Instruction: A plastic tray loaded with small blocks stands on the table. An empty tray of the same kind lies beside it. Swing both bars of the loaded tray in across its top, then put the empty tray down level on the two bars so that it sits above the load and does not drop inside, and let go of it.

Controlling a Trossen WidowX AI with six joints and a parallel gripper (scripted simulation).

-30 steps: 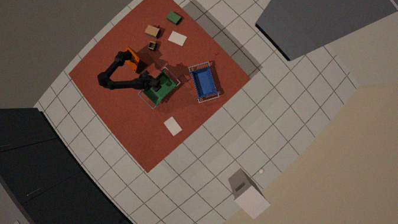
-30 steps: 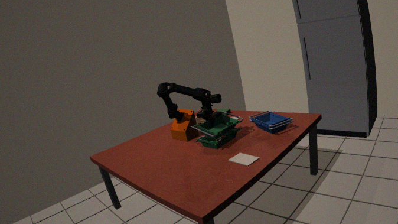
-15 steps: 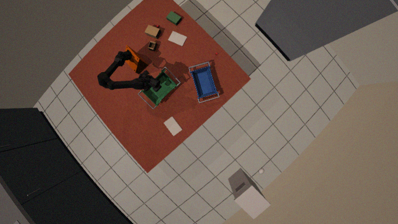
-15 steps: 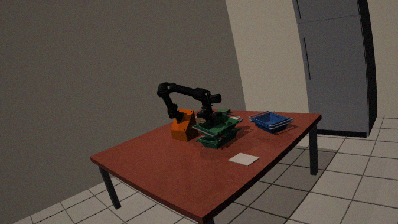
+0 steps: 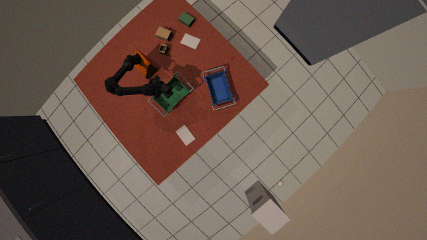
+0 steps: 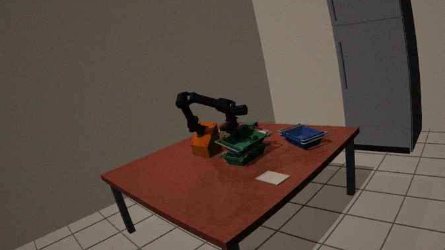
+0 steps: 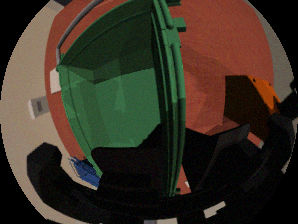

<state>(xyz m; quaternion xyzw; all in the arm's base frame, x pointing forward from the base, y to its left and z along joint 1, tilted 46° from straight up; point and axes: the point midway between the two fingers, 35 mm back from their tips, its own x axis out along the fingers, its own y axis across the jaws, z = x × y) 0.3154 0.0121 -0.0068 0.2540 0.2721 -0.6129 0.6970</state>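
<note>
Right now the green tray is 70 mm ahead of my gripper tip, 20 mm above it and 10 mm to the left of it. The rest, counted from my gripper tip: tan box: 410 mm behind, 270 mm to the left, 80 mm below; green block: 500 mm to the left, 390 mm behind, 90 mm below.
</note>
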